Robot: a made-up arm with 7 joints.
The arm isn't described. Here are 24 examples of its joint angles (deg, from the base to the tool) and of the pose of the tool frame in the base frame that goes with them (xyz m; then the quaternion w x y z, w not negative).
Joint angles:
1: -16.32 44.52 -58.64 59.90 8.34 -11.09 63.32
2: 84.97 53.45 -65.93 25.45 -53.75 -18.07 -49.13
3: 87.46 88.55 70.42 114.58 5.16 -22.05 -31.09
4: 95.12 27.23 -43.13 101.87 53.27 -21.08 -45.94
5: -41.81 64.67 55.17 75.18 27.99 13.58 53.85
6: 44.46 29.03 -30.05 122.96 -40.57 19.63 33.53
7: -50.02 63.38 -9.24 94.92 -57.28 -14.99 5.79
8: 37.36 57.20 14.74 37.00 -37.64 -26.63 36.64
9: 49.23 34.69 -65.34 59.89 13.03 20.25 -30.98
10: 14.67 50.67 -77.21 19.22 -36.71 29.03 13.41
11: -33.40 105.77 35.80 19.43 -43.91 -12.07 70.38
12: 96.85 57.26 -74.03 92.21 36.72 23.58 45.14
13: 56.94 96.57 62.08 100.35 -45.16 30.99 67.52
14: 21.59 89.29 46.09 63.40 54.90 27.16 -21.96
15: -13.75 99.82 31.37 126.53 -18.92 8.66 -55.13
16: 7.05 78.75 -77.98 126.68 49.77 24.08 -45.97
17: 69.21 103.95 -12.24 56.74 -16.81 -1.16 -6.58
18: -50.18 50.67 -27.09 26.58 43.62 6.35 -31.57
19: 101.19 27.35 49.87 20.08 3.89 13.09 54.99
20: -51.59 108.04 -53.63 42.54 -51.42 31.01 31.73
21: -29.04 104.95 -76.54 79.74 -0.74 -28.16 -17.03
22: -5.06 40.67 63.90 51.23 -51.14 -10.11 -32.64
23: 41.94 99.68 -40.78 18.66 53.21 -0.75 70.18
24: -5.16 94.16 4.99 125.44 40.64 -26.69 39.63
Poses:
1: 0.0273 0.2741 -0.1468 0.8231 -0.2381 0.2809 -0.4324
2: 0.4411 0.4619 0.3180 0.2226 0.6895 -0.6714 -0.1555
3: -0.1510 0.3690 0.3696 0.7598 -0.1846 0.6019 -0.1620
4: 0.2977 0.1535 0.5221 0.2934 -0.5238 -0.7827 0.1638
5: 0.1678 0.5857 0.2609 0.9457 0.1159 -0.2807 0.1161
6: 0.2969 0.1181 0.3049 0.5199 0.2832 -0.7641 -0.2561
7: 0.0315 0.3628 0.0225 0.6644 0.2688 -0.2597 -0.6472
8: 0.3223 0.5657 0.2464 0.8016 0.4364 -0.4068 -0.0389
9: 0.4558 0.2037 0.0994 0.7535 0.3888 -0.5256 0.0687
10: 0.1678 0.4995 -0.1237 0.5333 0.6900 0.2391 -0.4271
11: 0.2408 0.6756 0.4147 0.7467 0.5608 0.3502 -0.0723
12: 0.4043 0.2560 0.4514 0.8221 0.0899 -0.4472 -0.3408
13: -0.1331 0.4044 0.5804 0.2978 0.5830 -0.5918 0.4702
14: 0.0934 0.5942 0.5477 0.3709 0.1074 -0.6563 0.6482
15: 0.1931 0.3101 0.3940 0.0109 0.3397 -0.9366 -0.0855
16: 0.1158 0.2915 0.1010 0.9618 0.2409 -0.1294 -0.0137
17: 0.0583 0.5832 0.5568 0.2418 0.7496 -0.5349 0.3058
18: -0.1654 0.5277 -0.0270 0.6673 0.6912 0.2100 0.1811
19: 0.4427 0.4989 0.4904 0.4990 -0.5347 -0.6621 0.1636
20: 0.0910 0.7065 0.2134 0.0515 0.6203 0.5080 -0.5954
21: 0.0129 0.5322 0.1669 0.8420 0.2244 0.0216 -0.4901
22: 0.1146 0.5679 0.1028 0.3985 0.7520 -0.3841 0.3579
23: 0.0967 0.7250 0.4127 0.8976 0.1664 -0.2913 0.2860
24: 0.1994 0.3268 0.3620 0.6373 -0.0682 -0.5270 -0.5580
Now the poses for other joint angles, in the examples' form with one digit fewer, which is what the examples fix.
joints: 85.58 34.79 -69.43 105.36 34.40 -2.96 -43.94
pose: 0.343 0.116 0.397 0.497 -0.185 -0.847 0.037
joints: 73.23 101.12 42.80 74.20 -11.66 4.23 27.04
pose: -0.160 0.479 0.576 0.104 0.538 -0.735 0.400
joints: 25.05 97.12 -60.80 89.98 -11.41 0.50 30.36
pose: 0.224 0.476 0.192 0.770 0.452 -0.074 -0.444
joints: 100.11 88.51 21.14 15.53 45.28 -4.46 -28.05
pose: -0.045 0.700 0.393 0.135 0.194 0.496 -0.835
